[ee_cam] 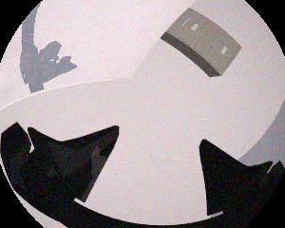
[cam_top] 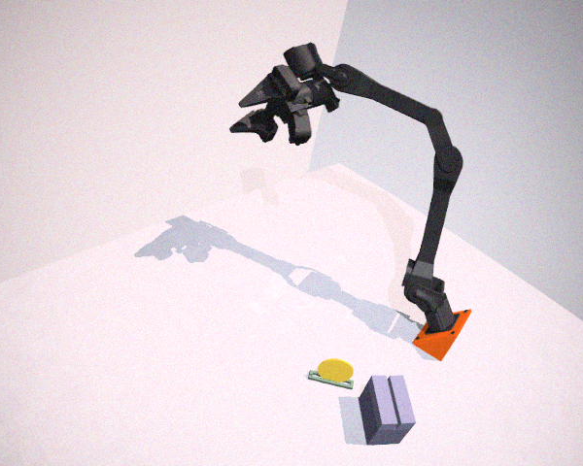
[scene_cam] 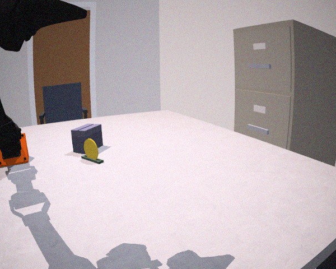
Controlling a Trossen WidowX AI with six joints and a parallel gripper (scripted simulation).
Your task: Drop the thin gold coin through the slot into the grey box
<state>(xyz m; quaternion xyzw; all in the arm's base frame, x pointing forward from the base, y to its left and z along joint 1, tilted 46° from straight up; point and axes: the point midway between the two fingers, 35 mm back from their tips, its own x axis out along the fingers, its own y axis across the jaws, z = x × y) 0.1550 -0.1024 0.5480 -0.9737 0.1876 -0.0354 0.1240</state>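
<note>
Right now my gripper tip is 36 cm to the right of the thin gold coin, 32 cm above it and 7 cm short of it.
</note>
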